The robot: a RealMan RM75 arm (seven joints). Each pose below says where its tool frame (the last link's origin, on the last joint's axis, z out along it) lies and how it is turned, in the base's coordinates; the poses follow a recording.
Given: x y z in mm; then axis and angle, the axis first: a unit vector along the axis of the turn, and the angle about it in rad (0 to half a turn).
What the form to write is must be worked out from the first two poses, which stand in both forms.
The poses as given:
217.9 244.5 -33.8 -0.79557 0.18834 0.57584 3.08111
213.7 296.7 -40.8 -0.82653 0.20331 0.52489 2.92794
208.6 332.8 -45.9 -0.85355 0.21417 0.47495 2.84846
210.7 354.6 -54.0 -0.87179 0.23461 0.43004 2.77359
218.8 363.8 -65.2 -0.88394 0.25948 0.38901 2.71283
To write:
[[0.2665 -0.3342 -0.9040 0.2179], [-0.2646 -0.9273 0.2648 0.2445], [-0.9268 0.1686 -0.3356 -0.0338], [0 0 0 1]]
[[0.3735 -0.4436 -0.8147 0.2137], [-0.2210 -0.8955 0.3863 0.2967], [-0.9009 0.0358 -0.4325 -0.0408], [0 0 0 1]]
[[0.4687 -0.4951 -0.7316 0.2086], [-0.2206 -0.8676 0.4457 0.3328], [-0.8554 -0.0475 -0.5158 -0.0459], [0 0 0 1]]
[[0.5361 -0.5501 -0.6403 0.2107], [-0.2407 -0.8266 0.5087 0.3546], [-0.8091 -0.1186 -0.5756 -0.0540], [0 0 0 1]]
[[0.5825 -0.5997 -0.5487 0.2188], [-0.2762 -0.7809 0.5602 0.3638], [-0.7645 -0.1748 -0.6205 -0.0652], [0 0 0 1]]

